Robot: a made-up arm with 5 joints. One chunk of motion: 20 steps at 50 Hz.
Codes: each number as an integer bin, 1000 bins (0 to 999) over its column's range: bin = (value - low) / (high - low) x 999, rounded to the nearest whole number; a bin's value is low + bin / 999 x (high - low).
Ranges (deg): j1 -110..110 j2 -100.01..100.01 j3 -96.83..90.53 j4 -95.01..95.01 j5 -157.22..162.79
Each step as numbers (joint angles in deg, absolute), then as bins.
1 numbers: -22.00 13.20 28.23 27.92 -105.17
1 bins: 400 565 667 646 162
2 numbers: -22.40 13.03 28.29 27.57 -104.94
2 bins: 398 565 667 644 163
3 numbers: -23.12 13.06 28.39 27.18 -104.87
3 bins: 395 565 668 642 163
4 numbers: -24.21 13.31 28.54 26.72 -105.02
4 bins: 390 566 668 640 163
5 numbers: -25.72 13.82 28.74 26.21 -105.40
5 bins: 383 569 670 637 162
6 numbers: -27.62 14.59 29.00 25.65 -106.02
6 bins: 374 572 671 634 160
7 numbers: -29.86 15.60 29.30 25.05 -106.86
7 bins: 364 577 673 631 157
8 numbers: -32.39 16.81 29.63 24.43 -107.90
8 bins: 352 583 674 628 154
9 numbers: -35.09 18.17 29.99 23.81 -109.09
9 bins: 340 590 676 625 150
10 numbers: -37.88 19.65 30.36 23.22 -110.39
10 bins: 327 598 678 622 146
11 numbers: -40.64 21.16 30.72 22.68 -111.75
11 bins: 315 605 680 619 142
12 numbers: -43.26 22.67 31.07 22.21 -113.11
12 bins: 303 613 682 616 138
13 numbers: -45.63 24.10 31.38 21.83 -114.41
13 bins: 292 620 684 614 134
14 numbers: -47.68 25.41 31.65 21.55 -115.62
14 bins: 283 626 685 613 130
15 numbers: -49.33 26.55 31.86 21.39 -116.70
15 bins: 275 632 686 612 126
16 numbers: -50.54 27.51 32.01 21.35 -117.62
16 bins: 270 637 687 612 124
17 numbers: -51.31 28.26 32.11 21.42 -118.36
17 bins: 267 641 688 612 121
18 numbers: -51.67 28.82 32.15 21.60 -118.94
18 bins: 265 643 688 613 120
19 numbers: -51.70 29.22 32.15 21.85 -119.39
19 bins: 265 645 688 614 118
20 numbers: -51.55 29.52 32.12 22.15 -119.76
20 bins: 265 647 688 616 117
